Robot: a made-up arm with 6 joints. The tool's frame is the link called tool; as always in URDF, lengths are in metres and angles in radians. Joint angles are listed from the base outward.
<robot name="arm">
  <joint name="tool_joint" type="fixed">
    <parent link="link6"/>
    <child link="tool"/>
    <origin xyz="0 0 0" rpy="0 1.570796 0"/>
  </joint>
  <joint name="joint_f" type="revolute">
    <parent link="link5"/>
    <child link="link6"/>
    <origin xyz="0 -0.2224 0" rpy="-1.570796 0 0"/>
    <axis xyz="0 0 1"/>
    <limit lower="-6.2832" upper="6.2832"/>
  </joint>
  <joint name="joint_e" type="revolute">
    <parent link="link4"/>
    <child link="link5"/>
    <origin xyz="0 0 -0.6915" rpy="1.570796 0 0"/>
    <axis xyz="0 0 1"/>
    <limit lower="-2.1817" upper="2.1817"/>
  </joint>
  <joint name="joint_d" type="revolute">
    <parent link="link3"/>
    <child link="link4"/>
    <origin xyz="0 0.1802 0" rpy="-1.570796 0 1.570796"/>
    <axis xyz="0 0 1"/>
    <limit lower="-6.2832" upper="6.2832"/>
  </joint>
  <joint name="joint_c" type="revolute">
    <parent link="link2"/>
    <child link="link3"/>
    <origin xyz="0 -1.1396 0" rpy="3.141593 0 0"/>
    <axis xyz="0 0 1"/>
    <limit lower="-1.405" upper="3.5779"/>
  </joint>
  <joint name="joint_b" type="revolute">
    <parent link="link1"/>
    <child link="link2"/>
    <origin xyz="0.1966 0 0" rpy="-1.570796 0 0"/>
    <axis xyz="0 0 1"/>
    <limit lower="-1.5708" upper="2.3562"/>
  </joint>
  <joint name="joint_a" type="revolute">
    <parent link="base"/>
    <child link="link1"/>
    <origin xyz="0 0 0.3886" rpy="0 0 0"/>
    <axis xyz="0 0 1"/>
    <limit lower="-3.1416" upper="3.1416"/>
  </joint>
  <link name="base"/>
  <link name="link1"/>
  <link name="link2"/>
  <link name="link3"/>
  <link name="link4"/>
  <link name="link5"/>
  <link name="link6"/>
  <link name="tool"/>
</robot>
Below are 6 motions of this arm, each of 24 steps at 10 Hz.
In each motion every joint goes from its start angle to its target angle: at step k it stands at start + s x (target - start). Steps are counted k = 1, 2, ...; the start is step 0. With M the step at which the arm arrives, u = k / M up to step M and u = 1 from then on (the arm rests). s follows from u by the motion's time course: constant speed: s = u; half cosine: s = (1 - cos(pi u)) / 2; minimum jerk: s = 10 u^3 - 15 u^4 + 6 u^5.
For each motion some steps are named. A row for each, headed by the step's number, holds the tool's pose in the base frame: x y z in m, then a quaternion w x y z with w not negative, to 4 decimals.
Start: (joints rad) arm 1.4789 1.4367 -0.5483 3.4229 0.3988 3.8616
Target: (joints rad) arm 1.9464 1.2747 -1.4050 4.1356 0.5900 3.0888
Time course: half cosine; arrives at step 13
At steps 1, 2, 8, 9, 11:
1: 0.1137 1.0391 -0.3130 0.0595 0.7224 -0.4611 -0.5119
2: 0.0942 1.0142 -0.2955 0.0762 0.7301 -0.4606 -0.4991
8: -0.0763 0.6818 0.0272 0.2769 0.8328 -0.3840 -0.2871
9: -0.0891 0.6349 0.0924 0.3032 0.8466 -0.3590 -0.2498
11: -0.1026 0.5723 0.1927 0.3383 0.8641 -0.3169 -0.1962

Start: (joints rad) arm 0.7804 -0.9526 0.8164 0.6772 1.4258 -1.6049
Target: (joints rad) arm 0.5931 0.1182 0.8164 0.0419 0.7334 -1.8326
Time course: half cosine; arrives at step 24
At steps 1, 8, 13, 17, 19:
1: -0.9598 -0.7556 1.6963 0.0399 -0.0406 0.7355 -0.6751
8: -0.6898 -0.4808 2.0557 0.0490 0.2060 -0.6310 0.7463
13: -0.1972 -0.0812 2.3427 0.1681 0.4172 -0.4653 0.7624
17: 0.2524 0.2187 2.3956 0.2494 0.5669 -0.3260 0.7142
19: 0.4347 0.3264 2.3744 0.2765 0.6205 -0.2713 0.6819

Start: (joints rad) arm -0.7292 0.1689 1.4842 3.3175 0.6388 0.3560
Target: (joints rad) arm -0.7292 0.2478 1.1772 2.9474 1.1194 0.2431
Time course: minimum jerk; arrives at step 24
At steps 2, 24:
2: 0.4041 -0.3920 2.3655 0.3108 0.8108 -0.4475 0.2138
24: 0.7422 -0.6114 2.1155 0.0357 0.9579 -0.2654 -0.1032

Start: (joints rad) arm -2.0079 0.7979 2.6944 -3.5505 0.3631 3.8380
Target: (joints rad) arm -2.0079 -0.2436 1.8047 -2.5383 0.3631 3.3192
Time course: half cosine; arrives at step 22
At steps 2, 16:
2: -0.2285 -0.5596 2.0180 0.3170 -0.6771 -0.2414 -0.6187
16: 0.1252 0.3454 2.2880 0.0993 -0.6694 -0.2296 -0.6995

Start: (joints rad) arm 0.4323 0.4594 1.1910 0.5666 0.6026 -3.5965
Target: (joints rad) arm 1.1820 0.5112 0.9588 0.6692 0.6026 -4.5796
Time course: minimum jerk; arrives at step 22
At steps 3, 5, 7, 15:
3: 1.0228 0.5664 2.2043 0.0366 -0.7533 -0.2970 -0.5856
5: 1.0108 0.6209 2.1943 0.0684 -0.7494 -0.3328 -0.5683
7: 0.9822 0.7170 2.1760 0.1233 -0.7381 -0.3943 -0.5334
15: 0.6299 1.2268 2.0541 0.3819 -0.5779 -0.6822 -0.2339

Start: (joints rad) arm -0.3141 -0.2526 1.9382 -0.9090 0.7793 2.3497
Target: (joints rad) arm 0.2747 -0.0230 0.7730 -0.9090 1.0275 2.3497
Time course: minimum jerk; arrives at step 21
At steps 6, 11, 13, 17, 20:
6: -0.6618 0.0231 2.1586 0.3103 -0.0628 -0.5624 -0.7639
11: -0.1181 -0.1398 2.3782 0.5282 -0.1562 -0.4235 -0.7192
13: 0.1410 -0.1291 2.3933 0.6041 -0.2069 -0.3643 -0.6779
17: 0.4772 -0.0344 2.3359 0.6868 -0.2865 -0.2872 -0.6031
20: 0.5421 -0.0036 2.3126 0.7009 -0.3048 -0.2718 -0.5848

